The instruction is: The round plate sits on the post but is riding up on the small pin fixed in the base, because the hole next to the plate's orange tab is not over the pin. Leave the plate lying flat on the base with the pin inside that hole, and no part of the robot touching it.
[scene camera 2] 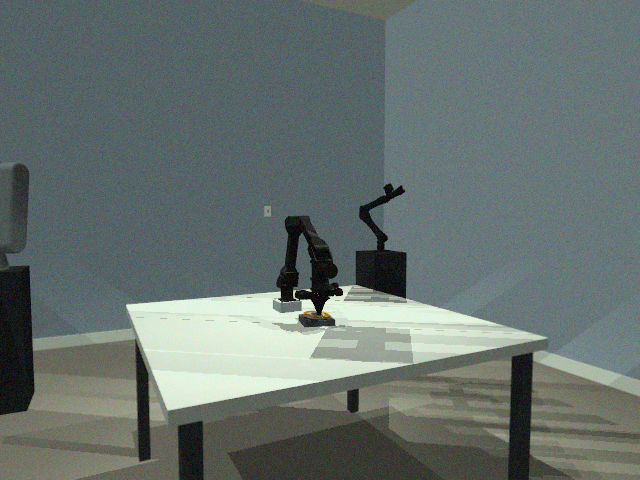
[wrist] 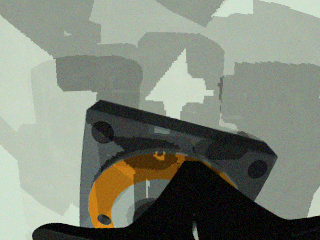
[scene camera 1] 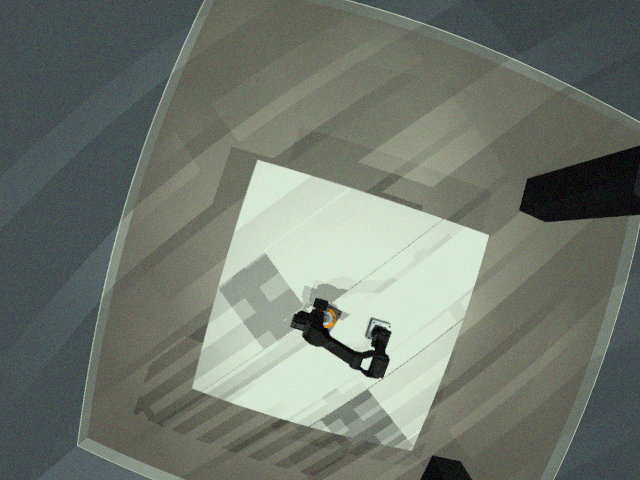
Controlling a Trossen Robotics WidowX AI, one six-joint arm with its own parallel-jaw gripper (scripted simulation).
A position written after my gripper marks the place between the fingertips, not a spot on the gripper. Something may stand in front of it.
Observation:
In view: my gripper (scene camera 2: 319,314) and a base (wrist: 111,130).
My gripper is seen too in the wrist view (wrist: 191,168).

